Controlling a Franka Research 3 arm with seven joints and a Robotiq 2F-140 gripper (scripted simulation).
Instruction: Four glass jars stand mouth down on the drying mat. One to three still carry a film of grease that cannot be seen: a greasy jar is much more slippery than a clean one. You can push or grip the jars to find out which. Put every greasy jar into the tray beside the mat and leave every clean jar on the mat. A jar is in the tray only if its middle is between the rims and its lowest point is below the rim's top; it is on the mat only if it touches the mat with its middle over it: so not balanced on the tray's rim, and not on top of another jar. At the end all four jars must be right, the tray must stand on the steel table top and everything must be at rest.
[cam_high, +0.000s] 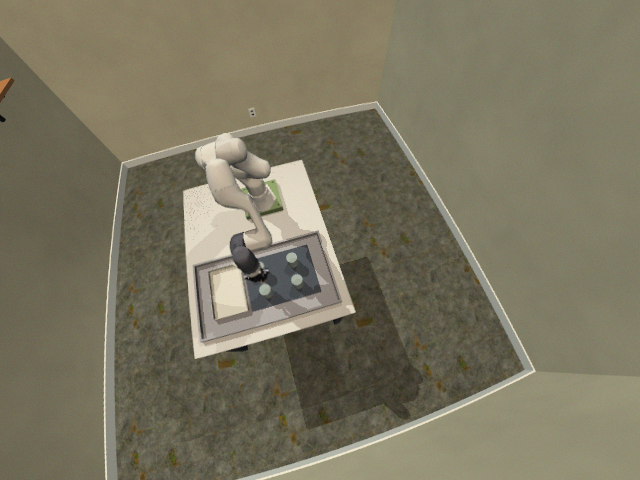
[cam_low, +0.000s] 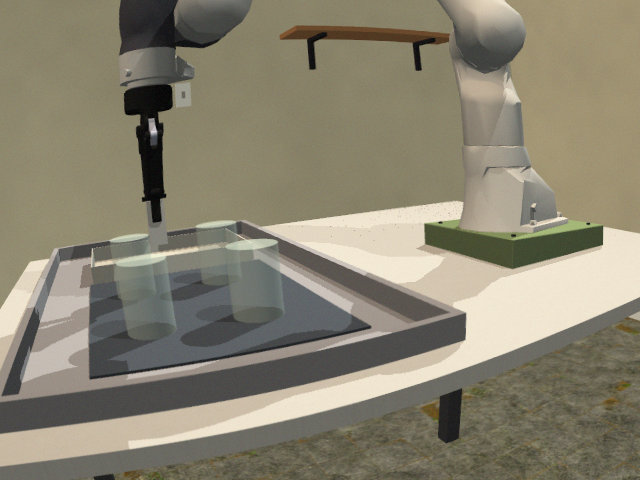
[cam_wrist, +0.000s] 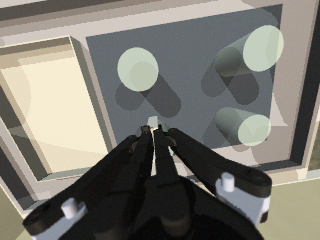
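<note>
The dark mat lies 10 cm below my hand, 9 cm to the left of it and 2 cm behind it. Round my hand: cream tray (22 cm to the right, 10 cm below, 5 cm behind).
</note>
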